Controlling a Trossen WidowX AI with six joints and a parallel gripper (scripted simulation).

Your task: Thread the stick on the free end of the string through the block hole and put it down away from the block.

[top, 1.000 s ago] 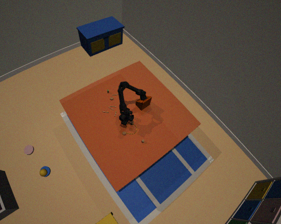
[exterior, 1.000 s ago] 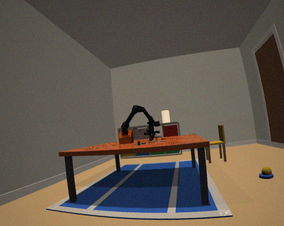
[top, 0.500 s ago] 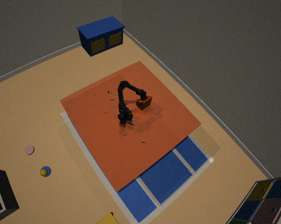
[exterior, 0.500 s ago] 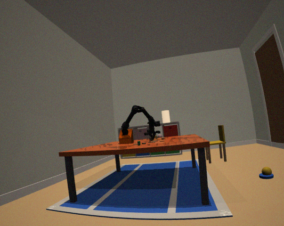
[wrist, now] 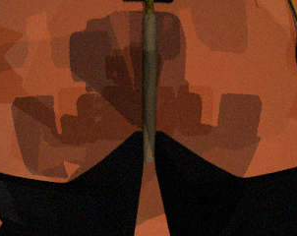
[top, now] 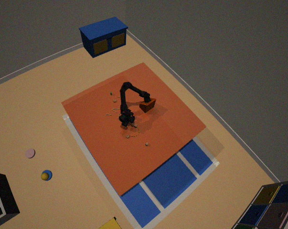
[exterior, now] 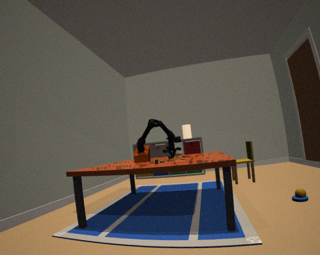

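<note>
Right now my gripper tip is 9 cm to the right of the wooden block, 4 cm past it and 1 cm below it. From my gripper tip the other things lie so: green object: 45 cm to the right, 8 cm behind, 1 cm above; thin wooden stick: 4 cm to the left, 2 cm behind, 1 cm above.
</note>
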